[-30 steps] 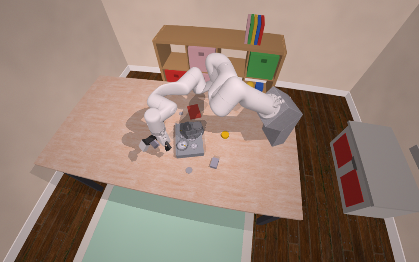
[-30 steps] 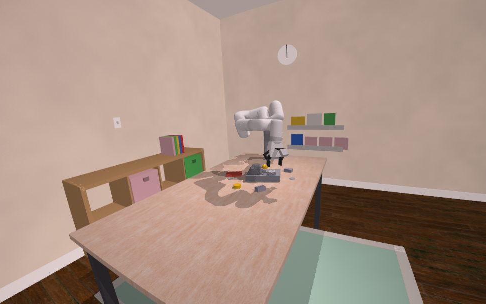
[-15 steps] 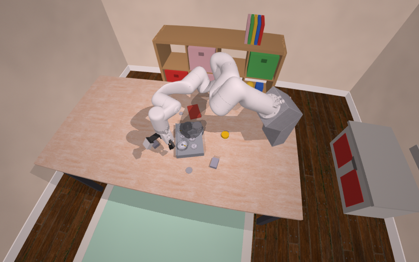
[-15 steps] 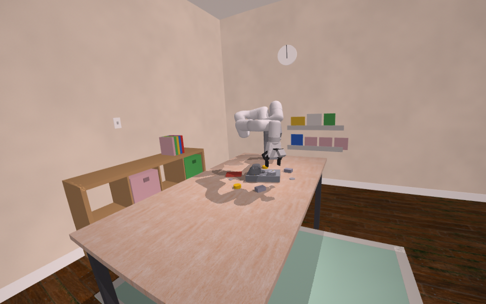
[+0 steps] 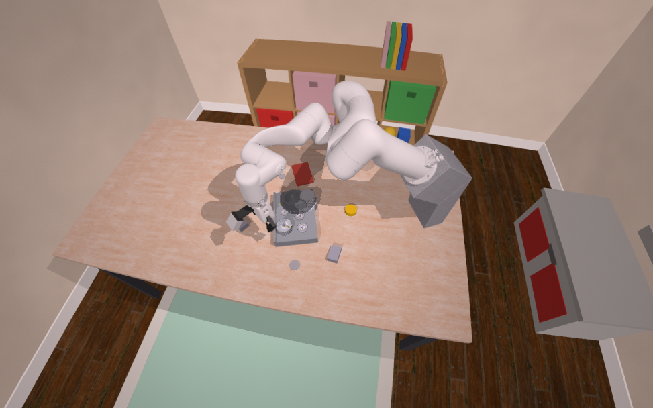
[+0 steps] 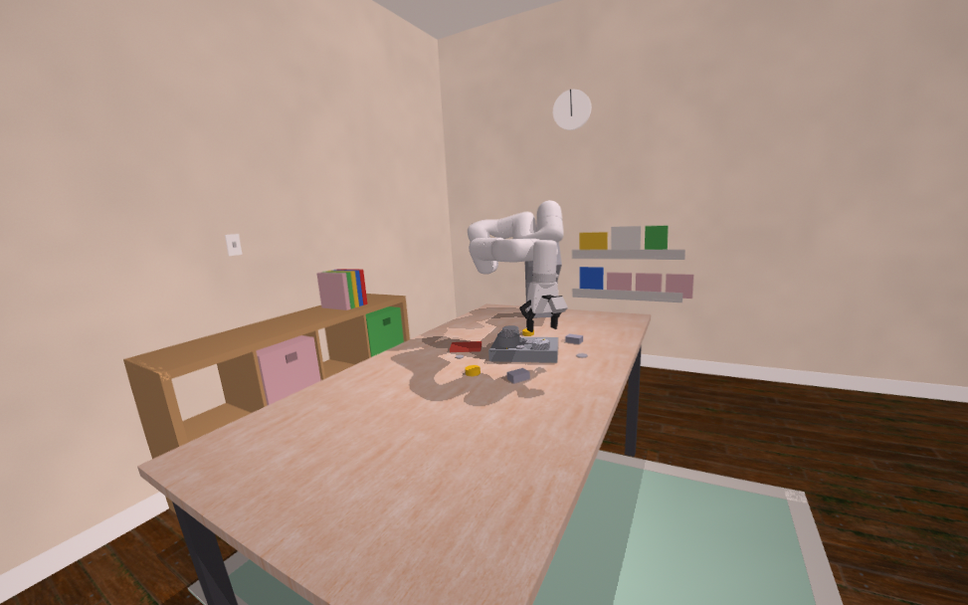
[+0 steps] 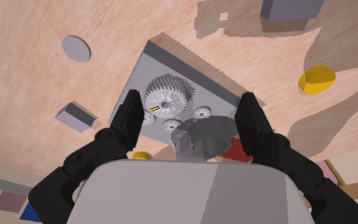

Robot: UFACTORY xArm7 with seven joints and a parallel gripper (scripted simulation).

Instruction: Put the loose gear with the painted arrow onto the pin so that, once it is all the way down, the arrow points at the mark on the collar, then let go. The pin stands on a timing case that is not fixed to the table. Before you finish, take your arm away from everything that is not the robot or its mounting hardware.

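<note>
The grey gear lies 8 cm below my hand, 5 cm behind it and 4 cm to the right of it. The rest, counted from my hand: yellow disc: 27 cm behind, 22 cm to the right, 12 cm below; red block: 34 cm to the right, 13 cm below.
</note>
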